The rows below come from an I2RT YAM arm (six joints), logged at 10 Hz.
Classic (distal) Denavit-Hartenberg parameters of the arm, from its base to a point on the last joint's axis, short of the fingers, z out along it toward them. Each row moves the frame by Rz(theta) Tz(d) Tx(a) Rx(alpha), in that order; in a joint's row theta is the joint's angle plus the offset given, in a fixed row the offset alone. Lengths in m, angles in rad.
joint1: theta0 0, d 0.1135, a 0.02, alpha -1.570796
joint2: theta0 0, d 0, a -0.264, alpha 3.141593
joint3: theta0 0.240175, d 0, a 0.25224, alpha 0
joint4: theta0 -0.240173, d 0, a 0.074, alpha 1.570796
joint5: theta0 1.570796, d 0, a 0, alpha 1.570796
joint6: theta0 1.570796, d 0.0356, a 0, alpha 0
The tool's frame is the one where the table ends.
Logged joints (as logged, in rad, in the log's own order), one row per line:
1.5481 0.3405 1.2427 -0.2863 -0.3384 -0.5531
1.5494 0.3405 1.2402 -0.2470 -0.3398 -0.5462
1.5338 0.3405 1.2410 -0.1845 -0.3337 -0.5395
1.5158 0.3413 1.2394 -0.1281 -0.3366 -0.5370
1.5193 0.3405 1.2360 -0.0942 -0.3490 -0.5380
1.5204 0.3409 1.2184 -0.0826 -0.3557 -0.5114
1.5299 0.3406 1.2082 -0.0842 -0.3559 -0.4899
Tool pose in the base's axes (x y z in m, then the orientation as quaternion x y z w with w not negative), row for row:
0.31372 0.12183 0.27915 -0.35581 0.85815 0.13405 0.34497
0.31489 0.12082 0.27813 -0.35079 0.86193 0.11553 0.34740
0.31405 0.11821 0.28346 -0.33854 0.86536 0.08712 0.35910
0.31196 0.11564 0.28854 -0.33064 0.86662 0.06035 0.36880
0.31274 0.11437 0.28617 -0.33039 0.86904 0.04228 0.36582
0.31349 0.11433 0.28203 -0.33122 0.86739 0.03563 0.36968
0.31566 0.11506 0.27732 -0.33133 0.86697 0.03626 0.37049
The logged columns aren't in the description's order. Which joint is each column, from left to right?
Columns, left to right: joint2, joint1, joint3, joint5, joint6, joint4.
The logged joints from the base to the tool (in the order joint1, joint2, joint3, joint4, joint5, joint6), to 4 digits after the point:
0.3405 1.5481 1.2427 -0.5531 -0.2863 -0.3384
0.3405 1.5494 1.2402 -0.5462 -0.2470 -0.3398
0.3405 1.5338 1.2410 -0.5395 -0.1845 -0.3337
0.3413 1.5158 1.2394 -0.5370 -0.1281 -0.3366
0.3405 1.5193 1.2360 -0.5380 -0.0942 -0.3490
0.3409 1.5204 1.2184 -0.5114 -0.0826 -0.3557
0.3406 1.5299 1.2082 -0.4899 -0.0842 -0.3559

